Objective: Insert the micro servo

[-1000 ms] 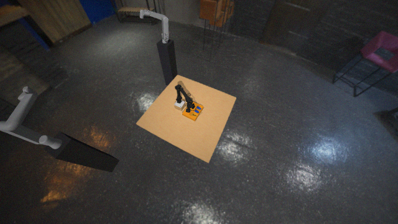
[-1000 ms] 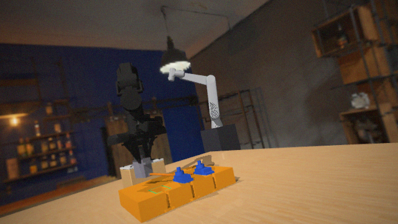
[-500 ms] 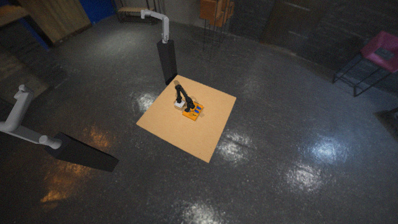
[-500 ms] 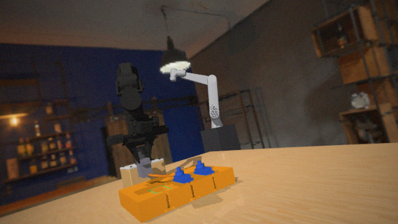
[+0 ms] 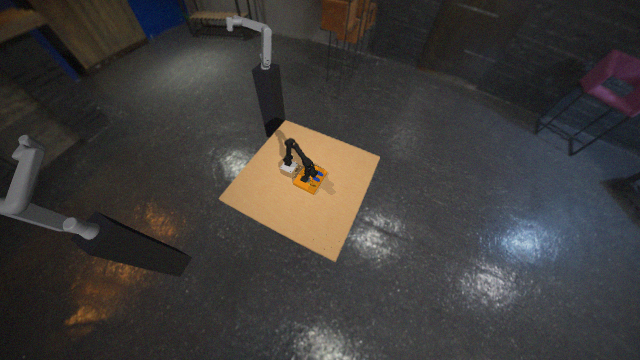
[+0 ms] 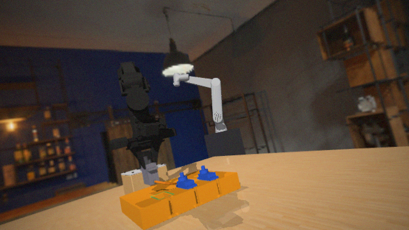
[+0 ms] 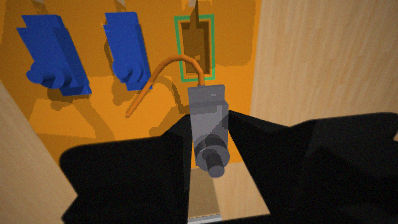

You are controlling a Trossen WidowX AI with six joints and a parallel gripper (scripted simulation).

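My gripper tip is 5 cm past the orange deck, 8 cm to the right of it and 10 cm above it.
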